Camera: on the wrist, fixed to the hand. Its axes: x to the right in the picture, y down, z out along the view.
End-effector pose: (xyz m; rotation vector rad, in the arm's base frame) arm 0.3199 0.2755 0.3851 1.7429 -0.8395 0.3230
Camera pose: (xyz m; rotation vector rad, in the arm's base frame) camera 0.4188 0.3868 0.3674 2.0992 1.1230 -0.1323
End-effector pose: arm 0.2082 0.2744 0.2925 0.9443 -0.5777 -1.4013
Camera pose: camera 0.2524 0.2890 0.1499 -2.1851 -0.3853 2.0700
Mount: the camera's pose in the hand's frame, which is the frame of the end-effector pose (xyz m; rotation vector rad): 0.0181 -0.0941 -0.1154 0.5092 0.5117 -1.5770
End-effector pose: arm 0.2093 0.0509 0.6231 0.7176 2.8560 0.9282
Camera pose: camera 0.1324 -0.0707 0.6656 1.6984 -2.5604 -0.0645
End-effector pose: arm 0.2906 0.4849 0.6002 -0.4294 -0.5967 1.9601
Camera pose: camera 0.4125 0.5623 0.5598 -0.0285 0.0227 0.3881
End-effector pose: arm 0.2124 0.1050 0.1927 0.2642 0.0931 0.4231
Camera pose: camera 0.2492 0.0569 0.0555 0.4890 0.8473 -1.1369
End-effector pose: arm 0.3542 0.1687 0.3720 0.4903 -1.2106 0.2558
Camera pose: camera 0.4977 0.1424 0.3372 1.5481 -0.0048 -0.6584
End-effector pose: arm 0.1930 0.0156 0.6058 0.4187 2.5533 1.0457
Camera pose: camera 0.1150 -0.1124 0.6116 -1.6619 2.3412 -0.1472
